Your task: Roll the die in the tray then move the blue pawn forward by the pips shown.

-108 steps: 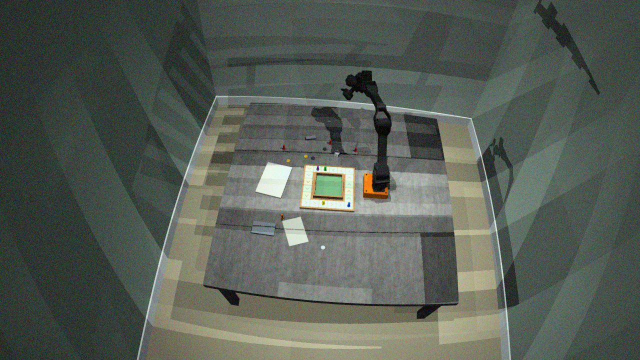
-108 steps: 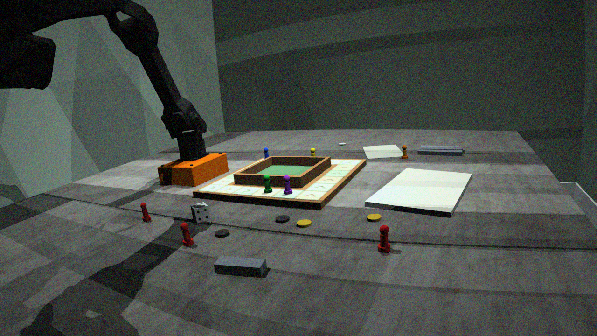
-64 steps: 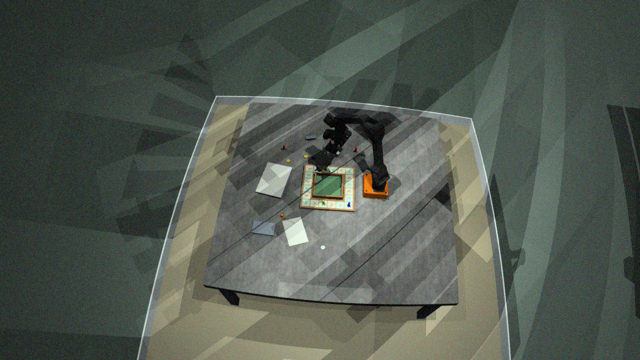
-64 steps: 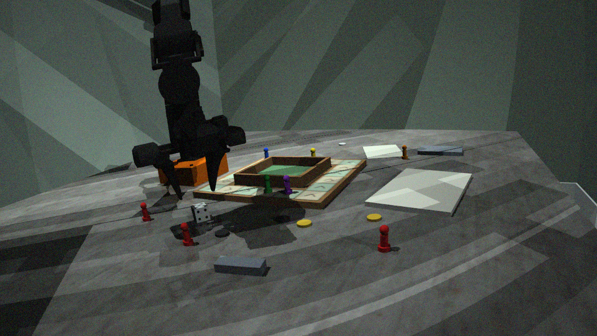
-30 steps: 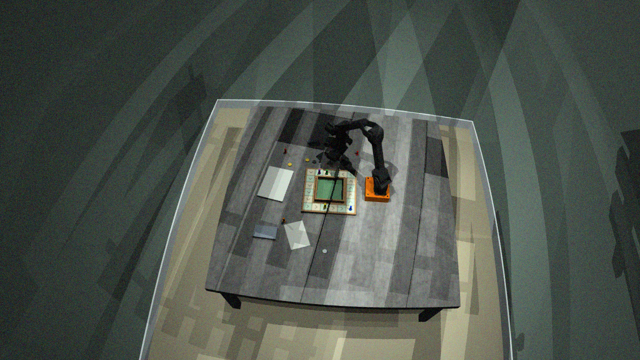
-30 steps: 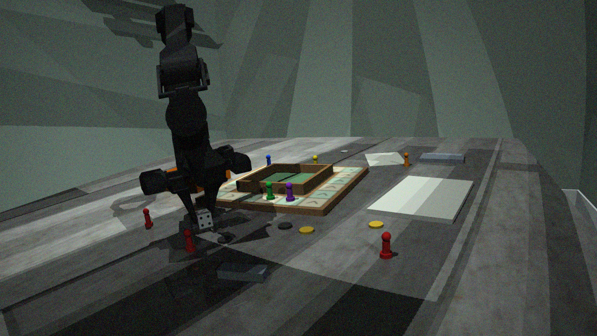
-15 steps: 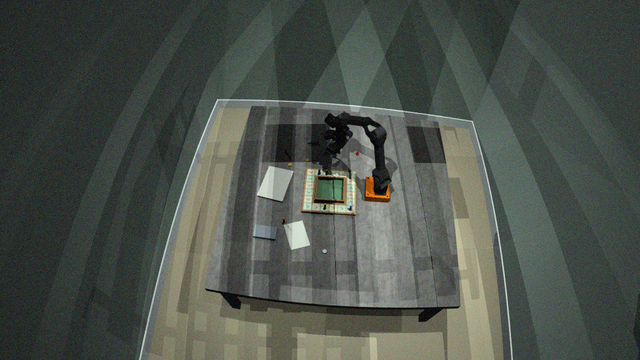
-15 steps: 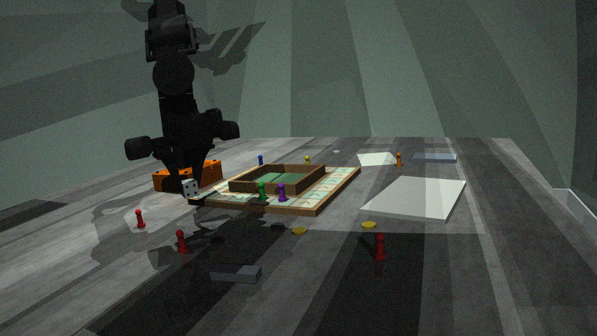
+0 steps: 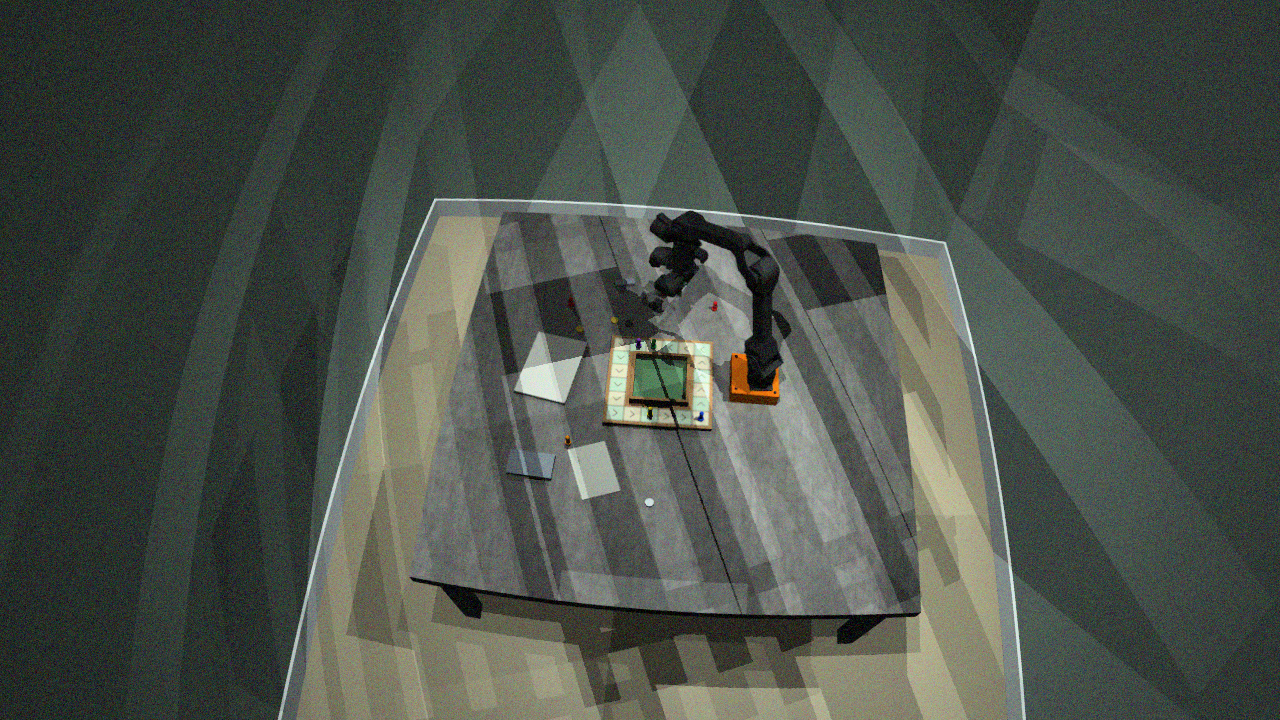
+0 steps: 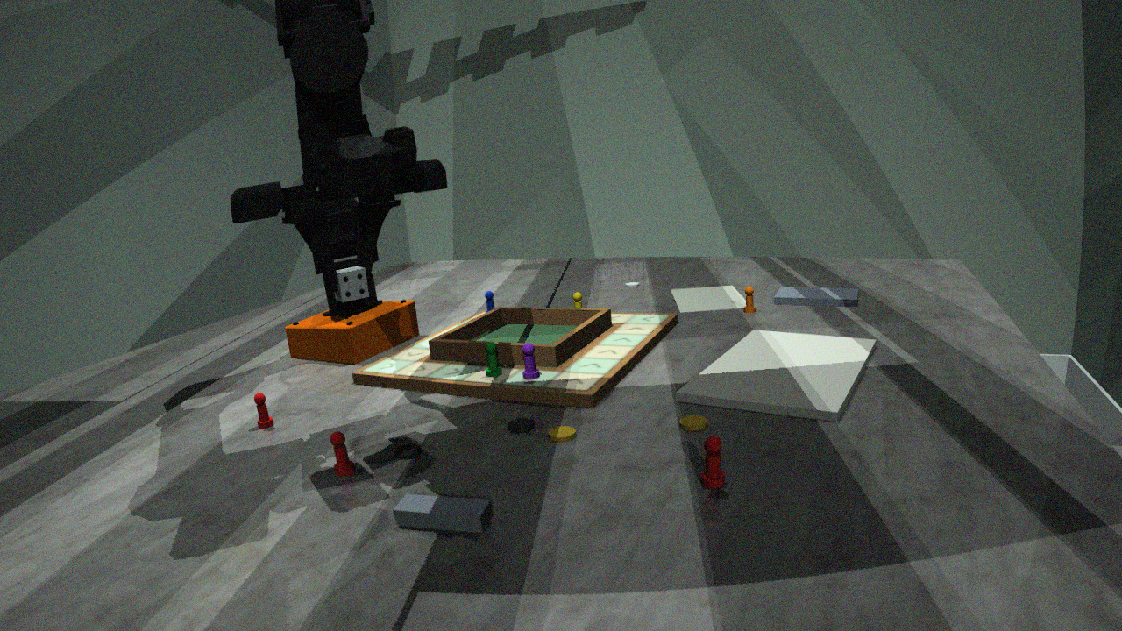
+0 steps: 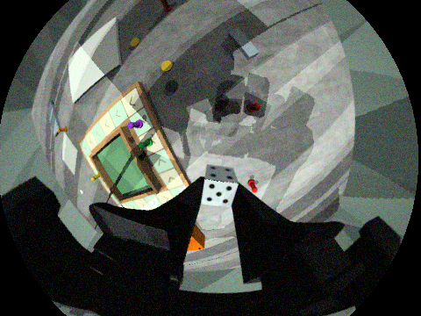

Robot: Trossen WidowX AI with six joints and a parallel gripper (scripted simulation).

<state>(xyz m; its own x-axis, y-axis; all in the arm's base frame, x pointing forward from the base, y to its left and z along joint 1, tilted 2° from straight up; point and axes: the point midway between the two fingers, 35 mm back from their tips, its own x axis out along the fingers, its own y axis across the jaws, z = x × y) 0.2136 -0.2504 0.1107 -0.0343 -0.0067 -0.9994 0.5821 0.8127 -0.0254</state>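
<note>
Right now the blue pawn is 350 mm to the left of my gripper tip, 100 mm below it and 40 mm behind it. The rest, counted from my gripper tip: green pawn: 110 mm to the left, 100 mm below, 70 mm ahead; then white die: right at my gripper tip; then purple pawn: 110 mm to the left, 110 mm ahead, 100 mm below.
</note>
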